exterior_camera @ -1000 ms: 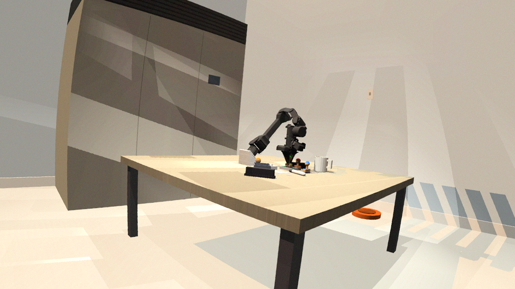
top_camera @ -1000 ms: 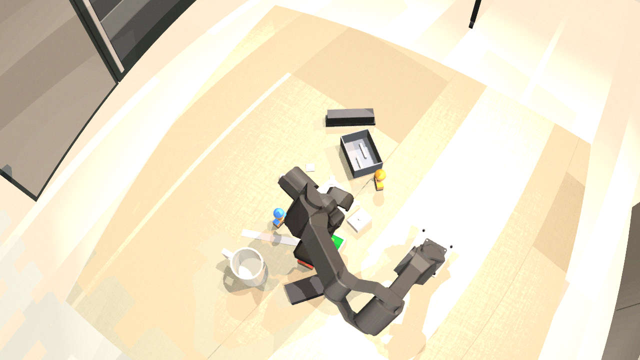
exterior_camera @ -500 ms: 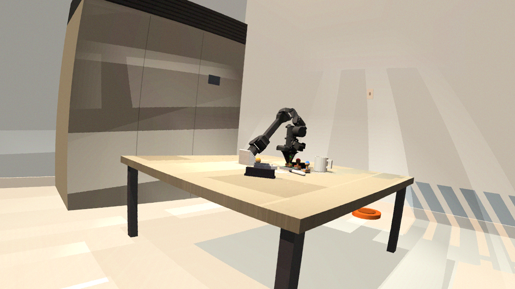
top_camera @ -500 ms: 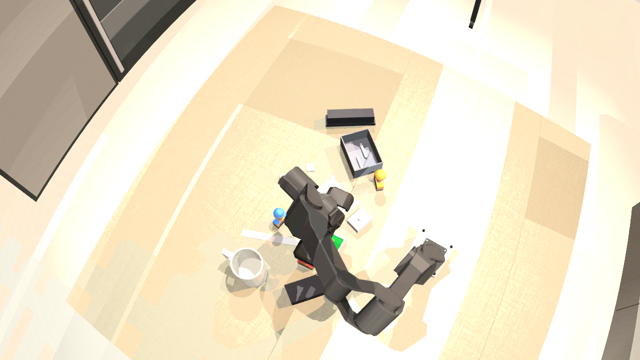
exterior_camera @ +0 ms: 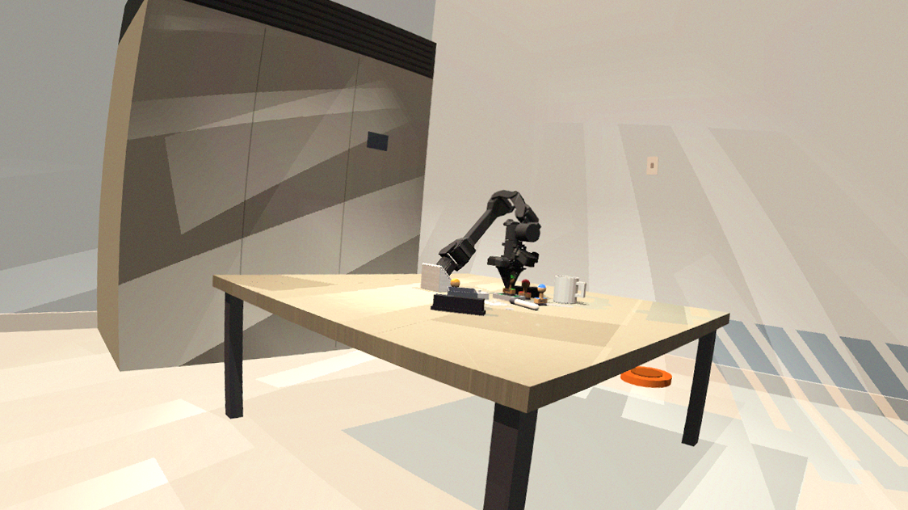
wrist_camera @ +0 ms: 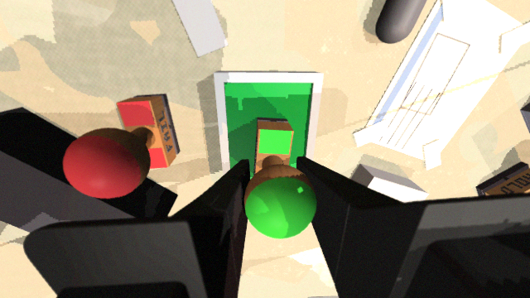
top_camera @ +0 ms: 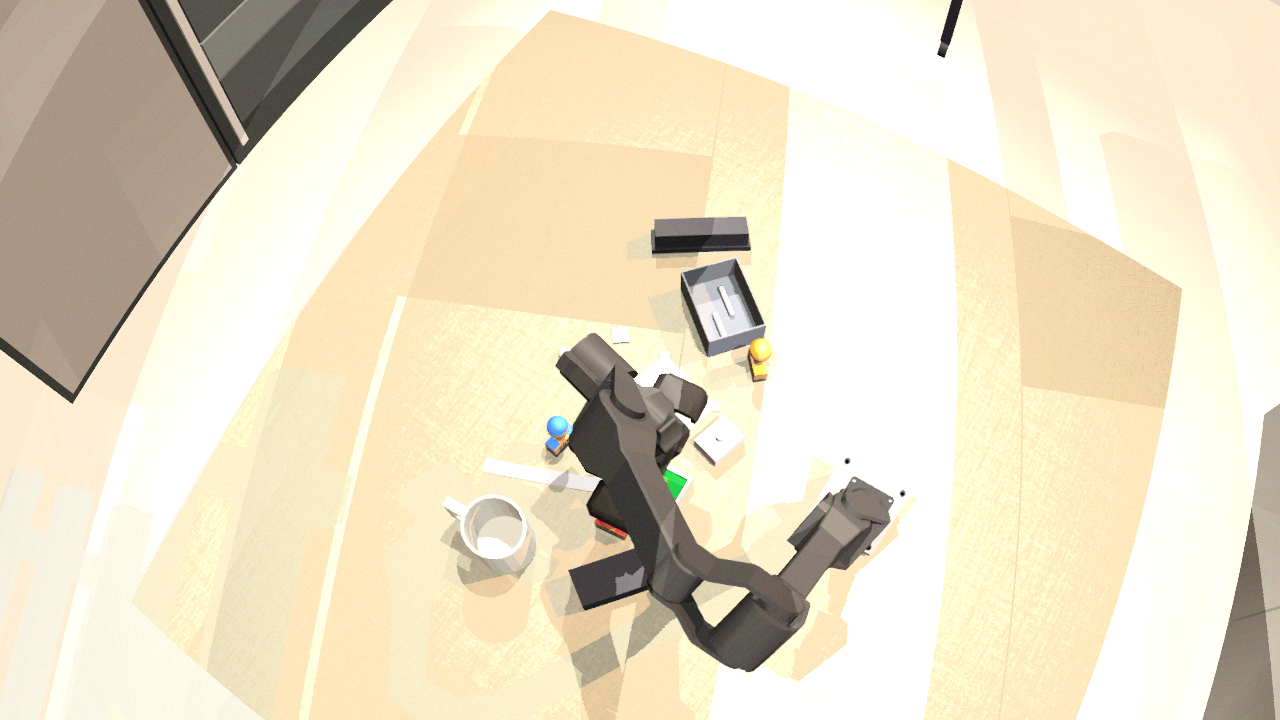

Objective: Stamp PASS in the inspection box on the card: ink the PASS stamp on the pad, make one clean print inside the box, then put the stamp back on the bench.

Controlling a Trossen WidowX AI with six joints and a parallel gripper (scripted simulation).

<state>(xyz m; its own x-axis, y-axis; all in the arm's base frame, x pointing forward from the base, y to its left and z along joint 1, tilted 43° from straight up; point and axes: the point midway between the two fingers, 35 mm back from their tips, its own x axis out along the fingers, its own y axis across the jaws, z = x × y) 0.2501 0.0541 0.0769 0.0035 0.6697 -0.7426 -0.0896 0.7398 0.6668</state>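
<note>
Right now my gripper tip is right at the green stamp. From my gripper tip the other things lie so: green ink pad (3 cm below); then blue stamp (13 cm ahead, 2 cm below, 1 cm to the left); then red stamp (7 cm to the left, 2 cm below, 1 cm ahead).
</note>
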